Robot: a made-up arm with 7 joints. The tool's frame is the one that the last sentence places.
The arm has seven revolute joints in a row. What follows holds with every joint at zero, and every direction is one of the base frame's.
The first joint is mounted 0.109 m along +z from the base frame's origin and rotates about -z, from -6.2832 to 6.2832 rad.
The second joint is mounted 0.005 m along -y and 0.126 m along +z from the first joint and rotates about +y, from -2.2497 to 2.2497 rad.
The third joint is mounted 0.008 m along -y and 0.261 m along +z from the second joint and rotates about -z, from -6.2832 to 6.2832 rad.
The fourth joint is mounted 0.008 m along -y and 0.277 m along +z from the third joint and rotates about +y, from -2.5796 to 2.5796 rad.
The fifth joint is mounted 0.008 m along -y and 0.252 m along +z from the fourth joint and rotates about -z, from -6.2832 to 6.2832 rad.
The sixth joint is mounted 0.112 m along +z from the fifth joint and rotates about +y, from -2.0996 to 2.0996 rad.
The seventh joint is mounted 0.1 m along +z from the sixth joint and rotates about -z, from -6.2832 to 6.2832 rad.
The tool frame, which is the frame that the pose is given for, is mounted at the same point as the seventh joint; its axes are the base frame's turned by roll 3.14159, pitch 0 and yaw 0 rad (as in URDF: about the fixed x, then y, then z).
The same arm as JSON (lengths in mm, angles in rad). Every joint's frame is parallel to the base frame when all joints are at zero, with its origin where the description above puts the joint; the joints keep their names.
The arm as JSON. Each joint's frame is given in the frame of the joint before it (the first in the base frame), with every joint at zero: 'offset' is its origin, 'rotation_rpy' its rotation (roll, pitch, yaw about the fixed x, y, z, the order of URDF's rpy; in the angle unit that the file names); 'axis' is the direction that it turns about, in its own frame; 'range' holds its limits. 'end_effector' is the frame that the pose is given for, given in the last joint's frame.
{"length_unit": "mm", "angle_unit": "rad", "chain": [{"id": "joint 1", "offset": [0.0, 0.0, 109.0], "rotation_rpy": [0.0, 0.0, 0.0], "axis": [0.0, 0.0, -1.0], "range": [-6.2832, 6.2832]}, {"id": "joint 2", "offset": [0.0, -5.0, 126.0], "rotation_rpy": [0.0, 0.0, 0.0], "axis": [0.0, 1.0, 0.0], "range": [-2.2497, 2.2497]}, {"id": "joint 3", "offset": [0.0, -8.0, 261.0], "rotation_rpy": [0.0, 0.0, 0.0], "axis": [0.0, 0.0, -1.0], "range": [-6.2832, 6.2832]}, {"id": "joint 4", "offset": [0.0, -8.0, 277.0], "rotation_rpy": [0.0, 0.0, 0.0], "axis": [0.0, 1.0, 0.0], "range": [-2.5796, 2.5796]}, {"id": "joint 5", "offset": [0.0, -8.0, 252.0], "rotation_rpy": [0.0, 0.0, 0.0], "axis": [0.0, 0.0, -1.0], "range": [-6.2832, 6.2832]}, {"id": "joint 6", "offset": [0.0, 0.0, 112.0], "rotation_rpy": [0.0, 0.0, 0.0], "axis": [0.0, 1.0, 0.0], "range": [-2.0996, 2.0996]}, {"id": "joint 7", "offset": [0.0, 0.0, 100.0], "rotation_rpy": [0.0, 0.0, 0.0], "axis": [0.0, 0.0, -1.0], "range": [-6.2832, 6.2832]}], "end_effector": {"offset": [0.0, 0.0, 0.0], "rotation_rpy": [3.1416, 0.0, 0.0]}}
